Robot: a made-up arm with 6 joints. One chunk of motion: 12 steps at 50 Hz.
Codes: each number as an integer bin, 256 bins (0 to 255) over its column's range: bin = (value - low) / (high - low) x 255, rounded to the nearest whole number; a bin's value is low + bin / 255 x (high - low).
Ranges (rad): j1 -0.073..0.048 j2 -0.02..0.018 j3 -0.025..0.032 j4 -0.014..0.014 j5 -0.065..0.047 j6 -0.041..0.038
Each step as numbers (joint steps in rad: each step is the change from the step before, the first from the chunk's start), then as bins.
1 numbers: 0.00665 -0.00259 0.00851 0.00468 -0.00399 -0.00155
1 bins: 168 117 150 170 139 127
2 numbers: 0.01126 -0.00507 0.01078 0.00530 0.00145 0.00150
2 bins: 178 100 160 176 151 137
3 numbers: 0.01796 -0.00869 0.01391 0.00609 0.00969 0.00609
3 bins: 192 76 174 183 170 152
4 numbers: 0.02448 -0.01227 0.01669 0.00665 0.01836 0.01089
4 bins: 205 52 187 188 190 167
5 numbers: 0.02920 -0.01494 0.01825 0.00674 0.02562 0.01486
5 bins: 215 34 193 189 206 180
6 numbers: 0.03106 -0.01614 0.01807 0.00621 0.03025 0.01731
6 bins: 219 26 193 184 217 188
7 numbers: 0.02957 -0.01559 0.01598 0.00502 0.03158 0.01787
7 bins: 216 30 183 173 220 190
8 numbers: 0.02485 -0.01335 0.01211 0.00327 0.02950 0.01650
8 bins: 206 45 166 157 215 186
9 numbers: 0.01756 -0.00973 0.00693 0.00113 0.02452 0.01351
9 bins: 191 69 143 138 204 176
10 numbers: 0.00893 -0.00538 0.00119 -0.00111 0.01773 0.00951
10 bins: 173 98 117 117 188 163
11 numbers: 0.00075 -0.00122 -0.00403 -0.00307 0.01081 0.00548
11 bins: 155 126 94 100 173 150
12 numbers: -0.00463 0.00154 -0.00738 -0.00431 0.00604 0.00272
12 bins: 144 145 79 88 162 141
